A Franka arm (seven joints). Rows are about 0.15 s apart.
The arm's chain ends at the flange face. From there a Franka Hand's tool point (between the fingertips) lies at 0.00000 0.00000 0.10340 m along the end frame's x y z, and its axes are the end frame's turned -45 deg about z.
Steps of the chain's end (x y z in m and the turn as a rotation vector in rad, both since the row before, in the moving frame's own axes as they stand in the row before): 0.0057 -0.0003 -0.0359 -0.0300 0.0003 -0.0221; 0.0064 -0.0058 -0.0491 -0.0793 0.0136 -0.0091; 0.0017 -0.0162 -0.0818 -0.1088 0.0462 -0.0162; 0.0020 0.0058 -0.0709 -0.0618 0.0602 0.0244; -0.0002 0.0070 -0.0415 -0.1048 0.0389 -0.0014; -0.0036 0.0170 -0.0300 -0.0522 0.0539 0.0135
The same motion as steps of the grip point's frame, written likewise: 0.0021 0.0061 -0.0359 -0.0214 -0.0210 -0.0221; 0.0039 0.0072 -0.0494 -0.0657 -0.0465 -0.0091; 0.0082 0.0011 -0.0825 -0.1096 -0.0443 -0.0162; -0.0029 0.0144 -0.0713 -0.0863 -0.0011 0.0244; -0.0099 0.0153 -0.0421 -0.1016 -0.0466 -0.0014; -0.0145 0.0172 -0.0303 -0.0750 0.0012 0.0135
